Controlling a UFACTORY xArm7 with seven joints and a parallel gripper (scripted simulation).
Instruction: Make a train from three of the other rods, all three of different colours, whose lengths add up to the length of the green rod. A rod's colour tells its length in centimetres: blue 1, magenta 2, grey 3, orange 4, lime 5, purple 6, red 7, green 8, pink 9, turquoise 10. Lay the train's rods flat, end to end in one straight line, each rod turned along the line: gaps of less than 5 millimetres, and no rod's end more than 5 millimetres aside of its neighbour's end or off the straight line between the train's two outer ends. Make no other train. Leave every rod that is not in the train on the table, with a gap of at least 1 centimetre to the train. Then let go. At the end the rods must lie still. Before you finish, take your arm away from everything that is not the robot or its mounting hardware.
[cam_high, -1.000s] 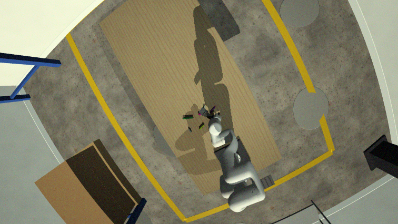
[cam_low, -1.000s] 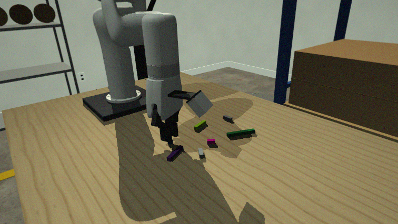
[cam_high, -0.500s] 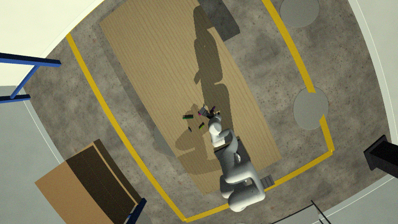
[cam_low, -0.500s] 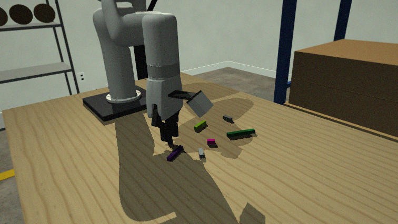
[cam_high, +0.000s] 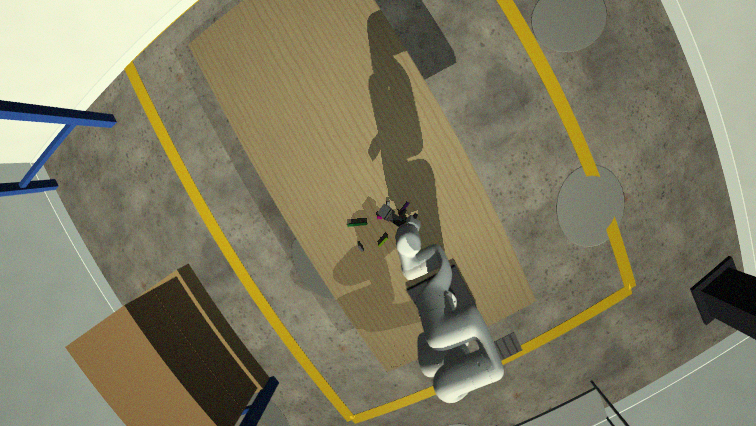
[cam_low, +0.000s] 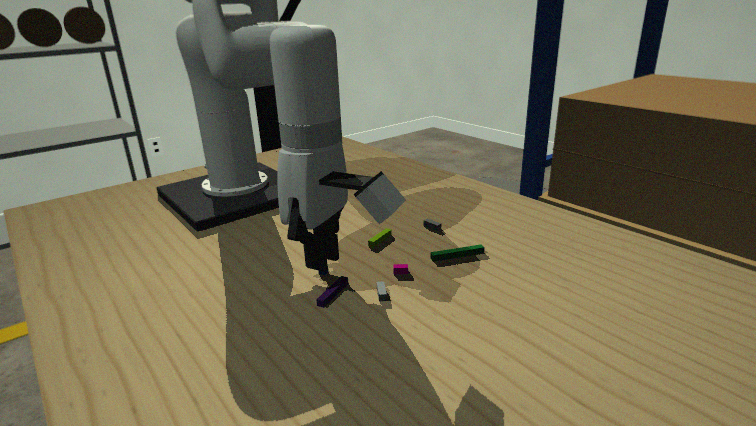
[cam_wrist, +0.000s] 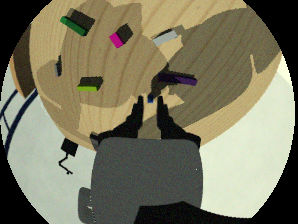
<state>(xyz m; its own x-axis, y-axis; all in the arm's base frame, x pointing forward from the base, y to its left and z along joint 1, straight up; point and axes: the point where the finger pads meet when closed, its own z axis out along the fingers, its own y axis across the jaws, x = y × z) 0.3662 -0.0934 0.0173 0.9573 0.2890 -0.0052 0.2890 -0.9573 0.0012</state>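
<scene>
Right now my hand is 30 mm above the blue rod. Round my hand: lime rod (120 mm to the left, 30 mm below); then magenta rod (80 mm ahead, 70 mm to the left, 30 mm below); then purple rod (50 mm ahead, 30 mm to the right, 30 mm below).
</scene>
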